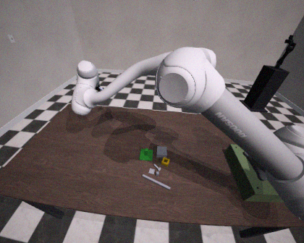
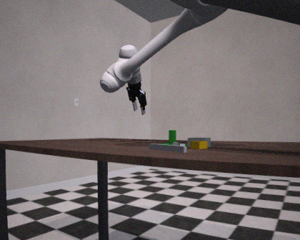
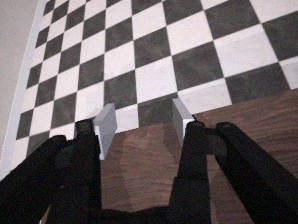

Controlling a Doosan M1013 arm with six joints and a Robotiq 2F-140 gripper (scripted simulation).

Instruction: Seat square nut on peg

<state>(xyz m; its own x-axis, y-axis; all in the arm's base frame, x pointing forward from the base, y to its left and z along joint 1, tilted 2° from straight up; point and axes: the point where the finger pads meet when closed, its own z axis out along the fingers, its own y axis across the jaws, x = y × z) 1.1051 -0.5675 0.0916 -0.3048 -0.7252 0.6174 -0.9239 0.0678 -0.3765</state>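
My hand is 55 cm to the right of the grey bolt, 50 cm past it and 19 cm above it. Also, from my hand: flat square (57 cm to the left, 47 cm behind, 19 cm below); pale grey block (53 cm behind, 44 cm to the left, 18 cm below); grey bar (63 cm to the left, 49 cm behind, 18 cm below).
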